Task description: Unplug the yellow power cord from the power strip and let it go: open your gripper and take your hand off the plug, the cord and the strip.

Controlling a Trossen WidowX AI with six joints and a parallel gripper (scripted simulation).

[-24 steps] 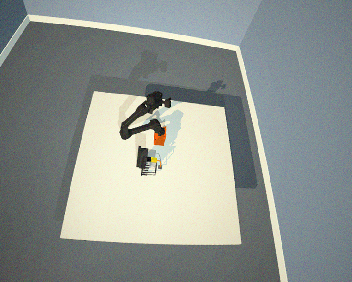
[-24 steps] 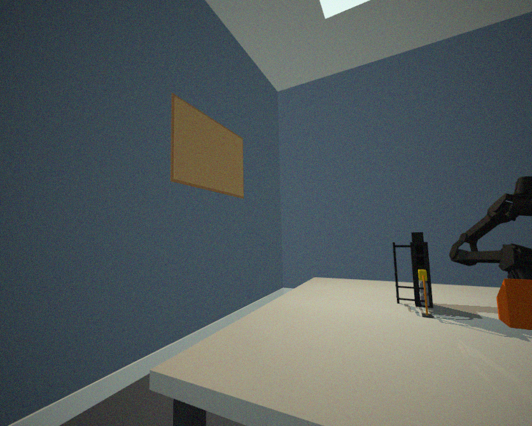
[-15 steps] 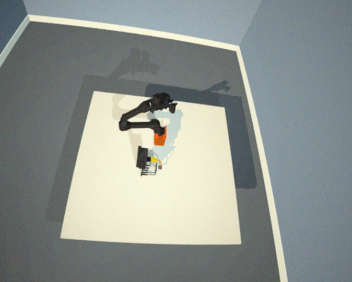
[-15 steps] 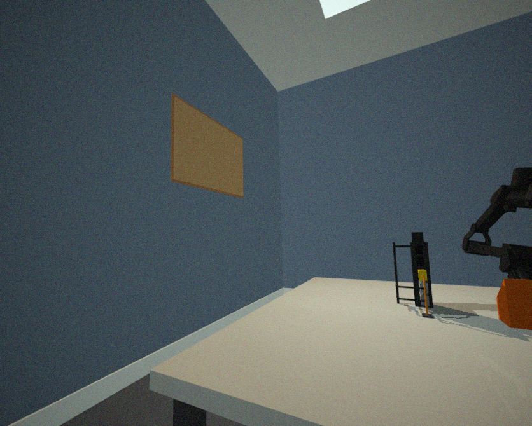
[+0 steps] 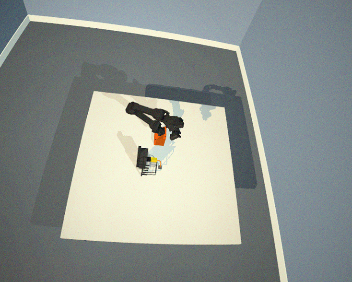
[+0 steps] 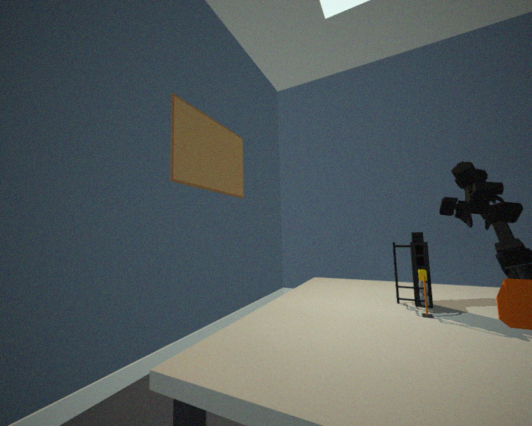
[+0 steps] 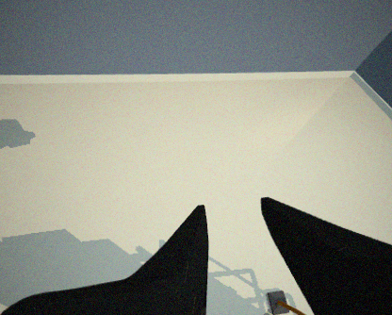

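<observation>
The yellow plug lies 12 cm ahead of my gripper tip, 20 cm to the right of it and 16 cm below it.
</observation>
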